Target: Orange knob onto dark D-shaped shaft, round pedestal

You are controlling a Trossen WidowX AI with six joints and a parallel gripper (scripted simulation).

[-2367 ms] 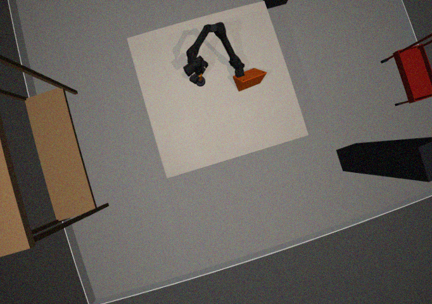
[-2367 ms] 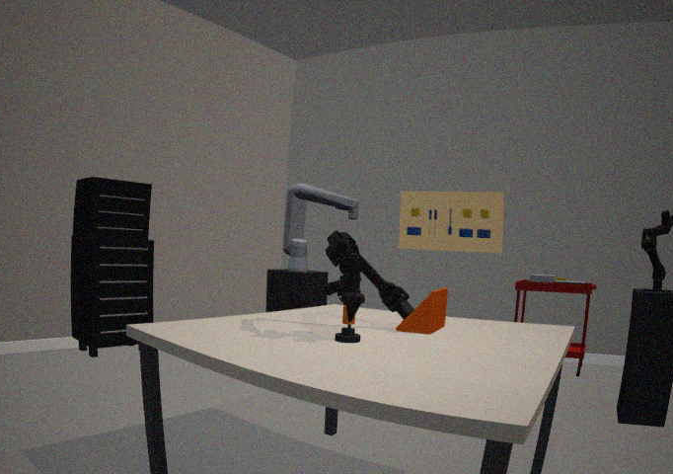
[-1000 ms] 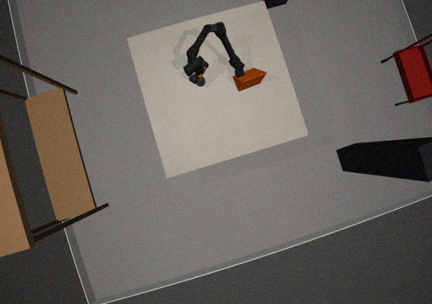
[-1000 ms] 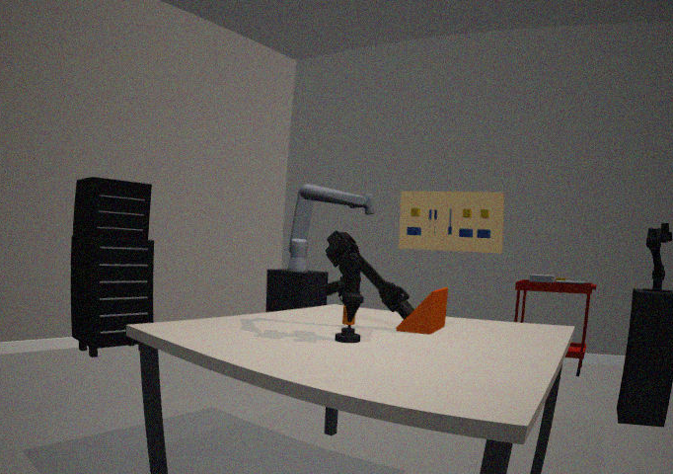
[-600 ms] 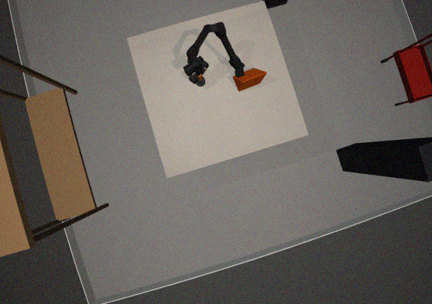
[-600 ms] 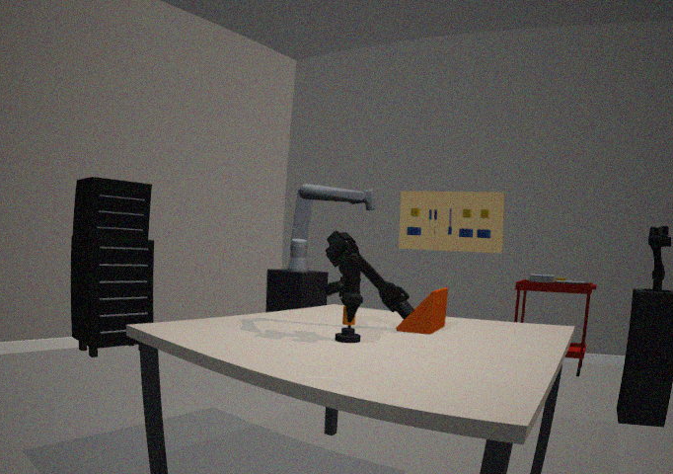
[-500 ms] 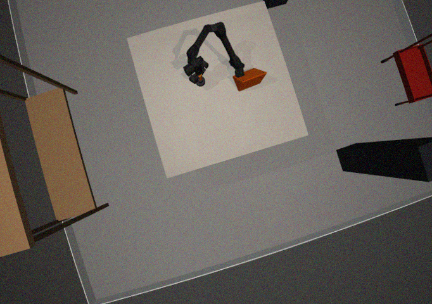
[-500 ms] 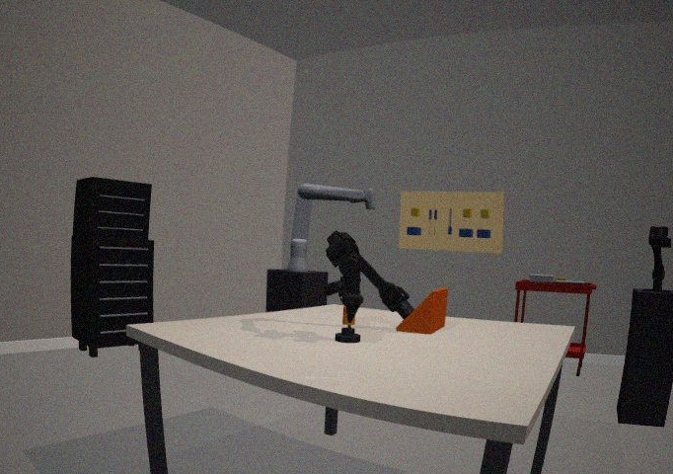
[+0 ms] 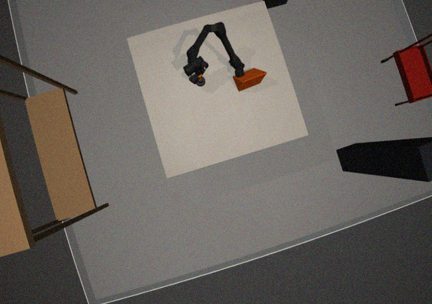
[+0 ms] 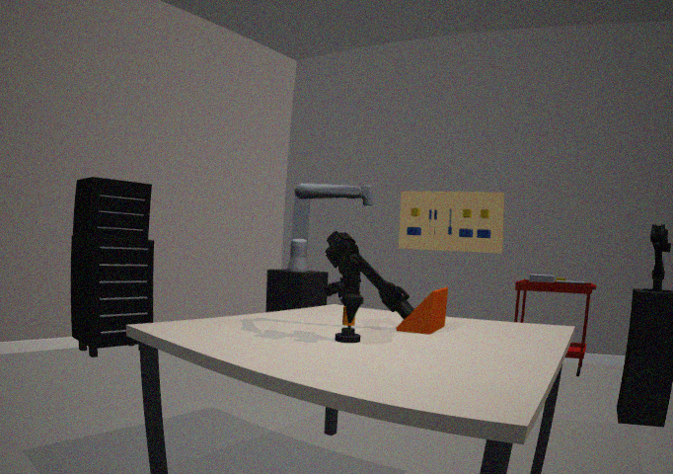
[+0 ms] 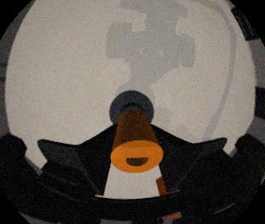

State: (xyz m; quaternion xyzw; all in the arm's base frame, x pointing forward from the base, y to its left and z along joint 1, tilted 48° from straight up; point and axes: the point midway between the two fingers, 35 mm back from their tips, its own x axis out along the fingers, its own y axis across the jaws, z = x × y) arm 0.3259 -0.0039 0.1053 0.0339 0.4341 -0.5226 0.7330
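The dark round pedestal is 3 cm below my gripper tip. Also, from my gripper tip: orange knob: 2 cm above.
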